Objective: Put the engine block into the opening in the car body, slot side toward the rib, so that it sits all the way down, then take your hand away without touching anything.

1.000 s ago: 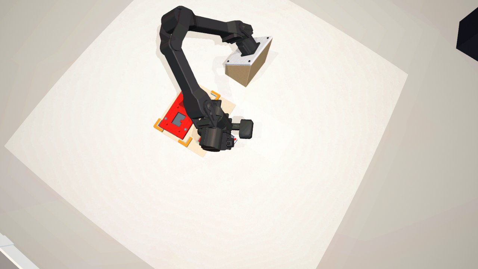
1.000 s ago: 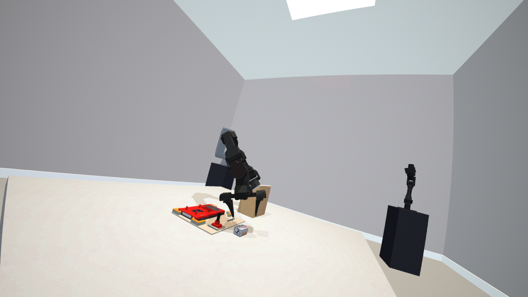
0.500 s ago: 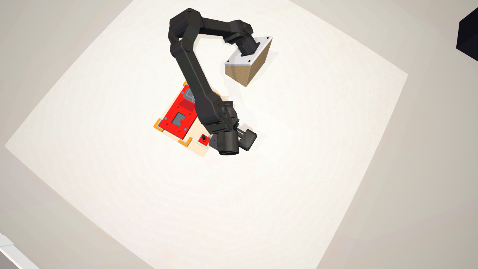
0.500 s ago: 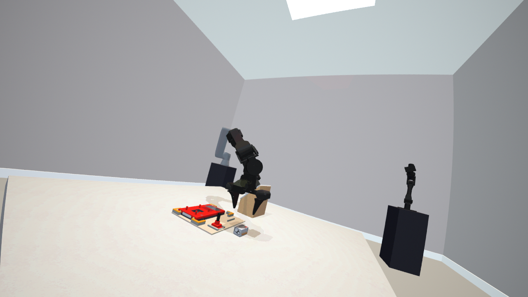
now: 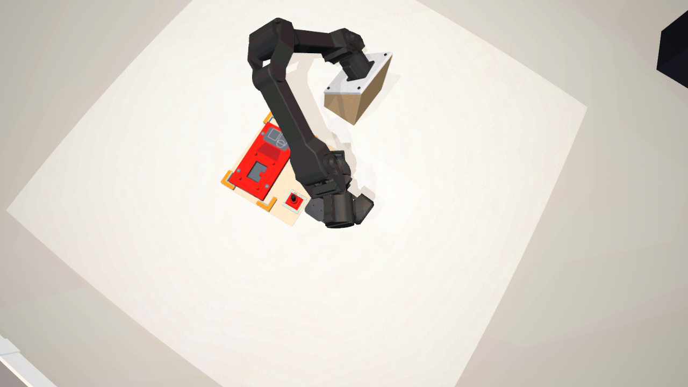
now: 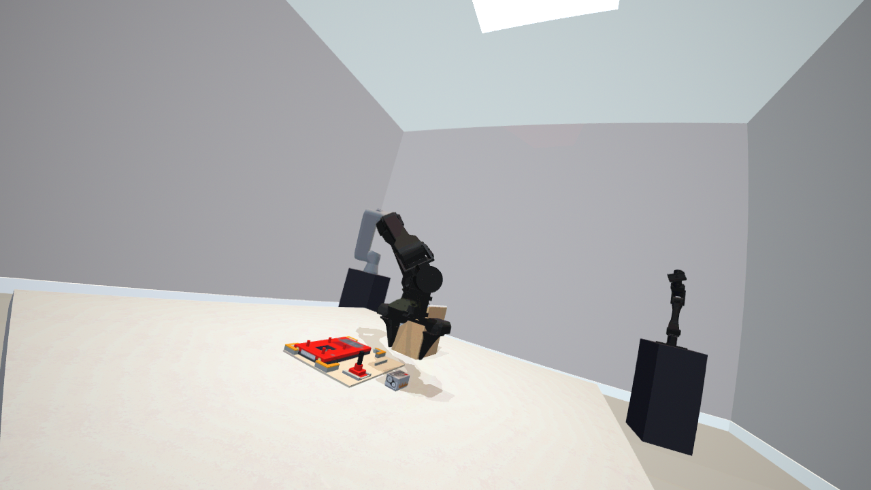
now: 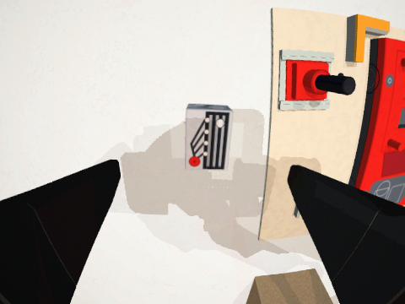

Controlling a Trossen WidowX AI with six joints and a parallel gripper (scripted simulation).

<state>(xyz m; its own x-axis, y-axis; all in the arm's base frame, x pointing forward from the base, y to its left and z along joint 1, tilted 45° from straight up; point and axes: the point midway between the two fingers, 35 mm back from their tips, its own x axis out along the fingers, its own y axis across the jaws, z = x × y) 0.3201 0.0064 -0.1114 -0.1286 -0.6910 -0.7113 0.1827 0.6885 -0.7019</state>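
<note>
The engine block lies 7 cm below my gripper tip and 1 cm to the right of it.
</note>
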